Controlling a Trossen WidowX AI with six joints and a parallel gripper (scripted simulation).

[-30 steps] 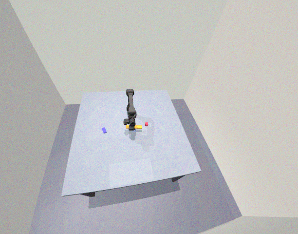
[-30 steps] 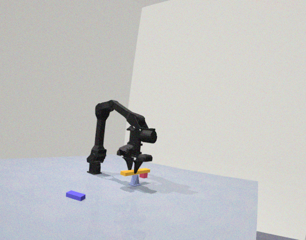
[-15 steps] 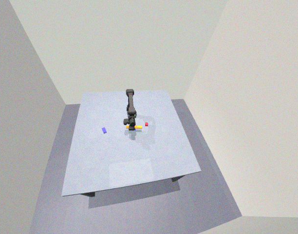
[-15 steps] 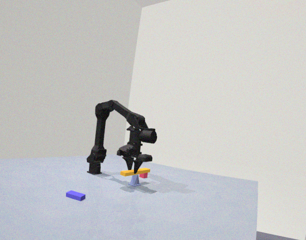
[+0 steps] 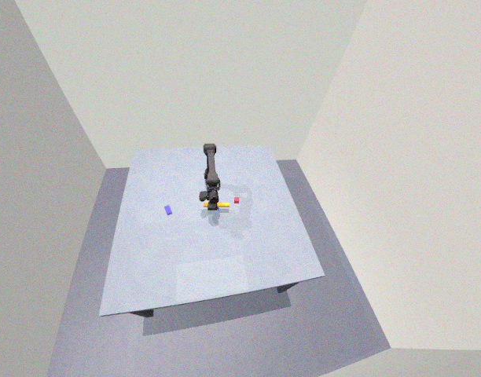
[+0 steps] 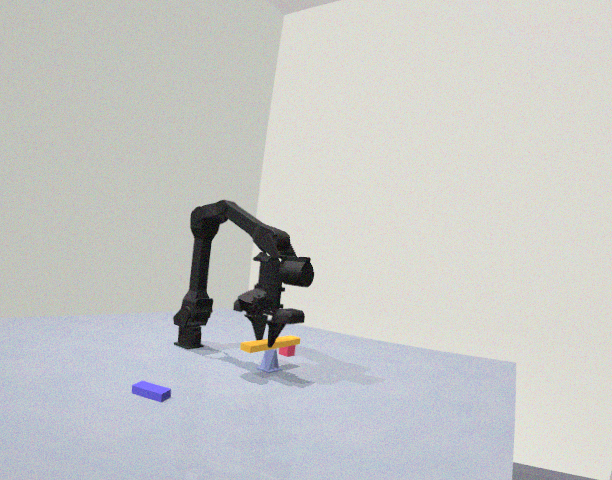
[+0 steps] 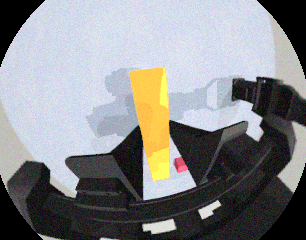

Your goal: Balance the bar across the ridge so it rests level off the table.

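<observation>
Right now the yellow bar is 3 cm to the left of my gripper tip. From my gripper tip the other things lie so: purple block 31 cm to the right, 6 cm below, 2 cm behind; then small red cube 19 cm to the left, 5 cm below, 5 cm behind.
</observation>
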